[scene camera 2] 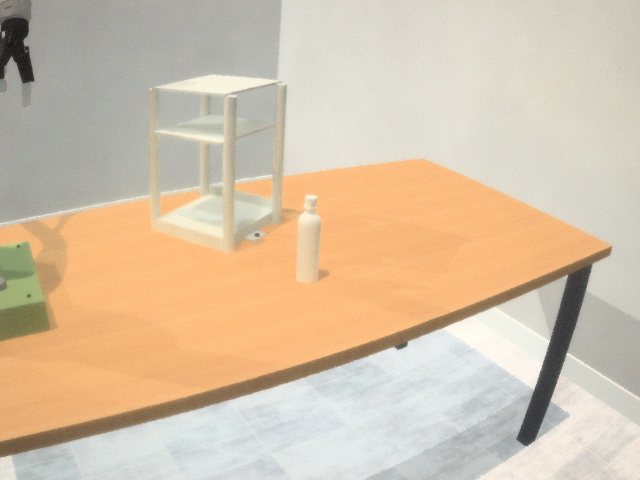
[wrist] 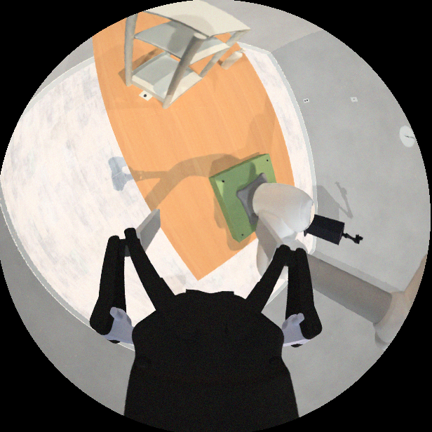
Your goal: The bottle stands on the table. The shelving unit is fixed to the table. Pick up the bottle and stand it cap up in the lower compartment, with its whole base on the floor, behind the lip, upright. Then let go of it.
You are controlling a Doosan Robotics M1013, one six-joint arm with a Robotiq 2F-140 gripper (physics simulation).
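Frame: origin at the arm's base, x ahead, y right, z down, level; metres.
Where they show: gripper, between the fingertips: (scene camera 2: 15,100).
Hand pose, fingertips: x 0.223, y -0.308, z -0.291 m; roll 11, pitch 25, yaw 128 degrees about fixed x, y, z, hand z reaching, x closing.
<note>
Things, the pixels of their top centre, and the offset from my fingertips. "pt": a spot on its surface instead. Level surfaces: height alone.
- cream bottle, centre of its top: (scene camera 2: 311,196) dx +0.458, dy +0.579, dz +0.176 m
- orange table, height of its surface: dz +0.350 m
- cream shelving unit, centre of its top: (scene camera 2: 217,83) dx +0.448, dy +0.240, dz -0.005 m
- low tray-like floor, height of its surface: dz +0.321 m
- small plate with a dark dot, a spot on its surface: (scene camera 2: 256,235) pt dx +0.488, dy +0.359, dz +0.343 m
The cream bottle (scene camera 2: 308,245) stands upright, cap up, on the orange table (scene camera 2: 387,289) (wrist: 185,130), in front and to the right of the shelving unit in the scene view. I cannot make it out in the wrist view. The cream shelving unit (scene camera 2: 229,175) (wrist: 182,70) stands on the table, with a top board, a middle shelf and a low tray-like floor (scene camera 2: 193,215) with a raised lip. My gripper (wrist: 208,221) is open, with nothing between its fingers. It hangs above the arm-base end of the table, far from the shelving unit, and does not show in the scene view.
A green base block (scene camera 2: 23,315) (wrist: 225,200) carries the foot of the arm (wrist: 282,205). A small plate with a dark dot (scene camera 2: 256,235) (wrist: 145,95) lies beside the shelving unit. The unit's corner posts flank its open sides. A grey wall stands behind the table.
</note>
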